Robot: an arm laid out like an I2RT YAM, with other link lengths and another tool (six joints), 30 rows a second.
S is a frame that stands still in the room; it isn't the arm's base.
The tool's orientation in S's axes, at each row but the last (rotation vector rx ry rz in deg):
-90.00 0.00 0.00
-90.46 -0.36 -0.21
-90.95 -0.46 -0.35
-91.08 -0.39 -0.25
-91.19 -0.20 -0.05
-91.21 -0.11 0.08
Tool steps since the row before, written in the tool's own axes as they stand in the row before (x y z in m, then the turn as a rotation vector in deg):
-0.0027 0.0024 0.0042 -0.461 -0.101 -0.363
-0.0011 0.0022 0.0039 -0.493 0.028 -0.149
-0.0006 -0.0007 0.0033 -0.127 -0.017 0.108
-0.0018 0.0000 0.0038 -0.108 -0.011 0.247
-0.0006 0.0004 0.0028 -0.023 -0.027 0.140
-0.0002 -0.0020 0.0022 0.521 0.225 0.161
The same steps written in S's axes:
-0.0027 0.0042 -0.0024 -0.461 -0.363 0.101
-0.0011 0.0039 -0.0022 -0.493 -0.150 -0.030
-0.0006 0.0033 0.0006 -0.127 0.108 0.014
-0.0018 0.0038 -0.0001 -0.108 0.247 0.006
-0.0006 0.0028 -0.0005 -0.023 0.140 0.024
-0.0002 0.0022 0.0020 0.521 0.157 -0.228

